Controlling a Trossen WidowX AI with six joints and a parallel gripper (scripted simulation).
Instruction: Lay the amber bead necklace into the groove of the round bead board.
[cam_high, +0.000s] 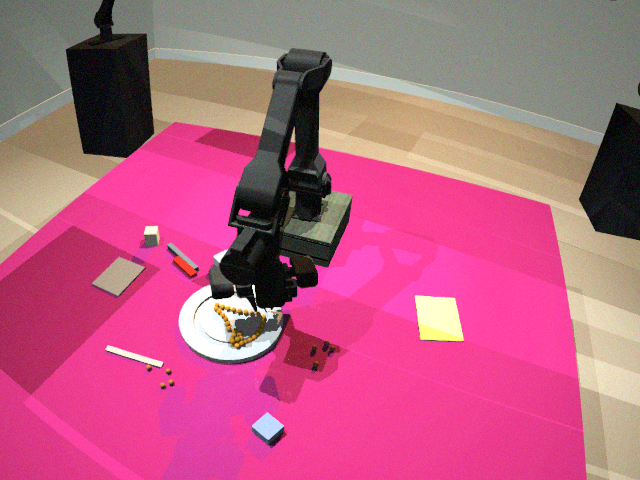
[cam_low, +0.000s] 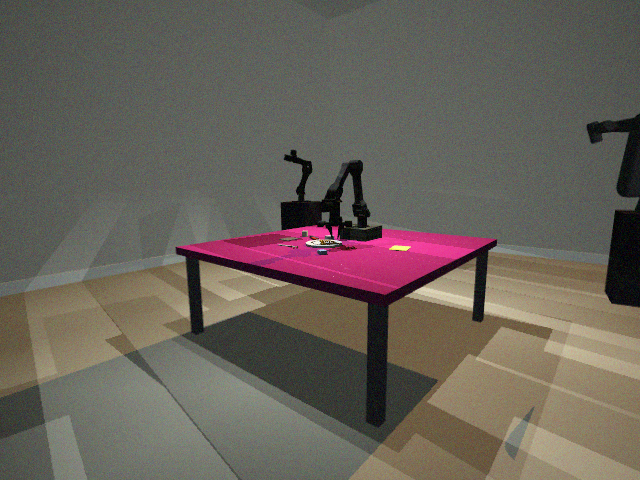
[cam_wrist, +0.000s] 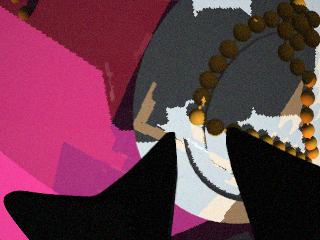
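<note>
The round bead board is 60 mm to the right of my gripper tip, 20 mm below it and 20 mm ahead of it. Round my gripper tip: white block: 130 mm behind, 110 mm to the right, 20 mm below; then blue block: 230 mm ahead, 60 mm to the left, 20 mm below; then red-handled tool: 210 mm to the right, 110 mm behind, 20 mm below.
</note>
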